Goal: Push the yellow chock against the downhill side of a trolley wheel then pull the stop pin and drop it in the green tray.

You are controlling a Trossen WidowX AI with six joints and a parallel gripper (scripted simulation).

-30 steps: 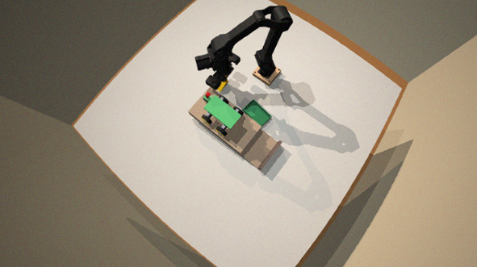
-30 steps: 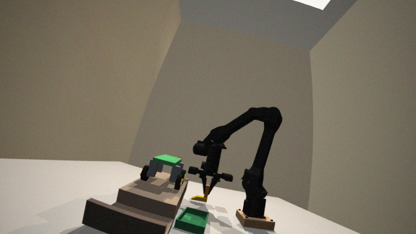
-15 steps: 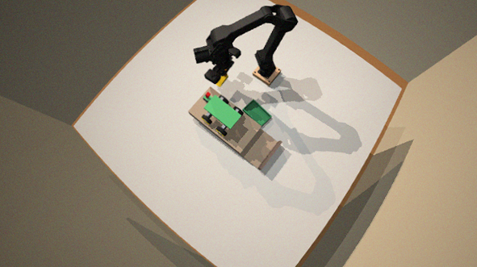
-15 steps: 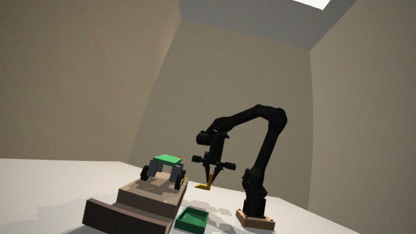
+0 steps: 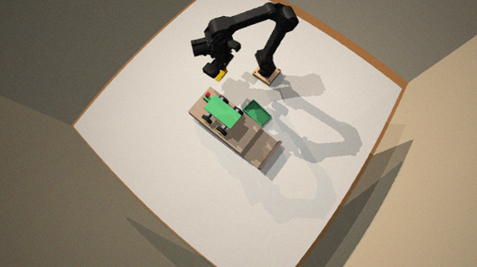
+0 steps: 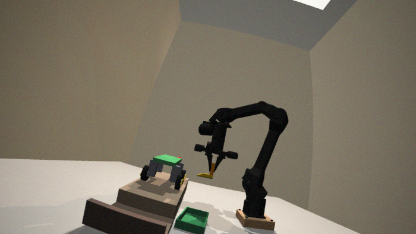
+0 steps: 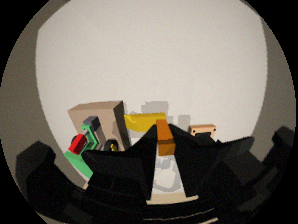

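The green tray lies 4 cm ahead of my gripper tip, 22 cm to the left of it and 14 cm below it. Round my gripper tip: yellow chock 2 cm ahead, 1 cm below; trolley 16 cm ahead, 12 cm to the left, 2 cm below; red-headed stop pin 14 cm ahead, 3 cm to the left, 1 cm below.
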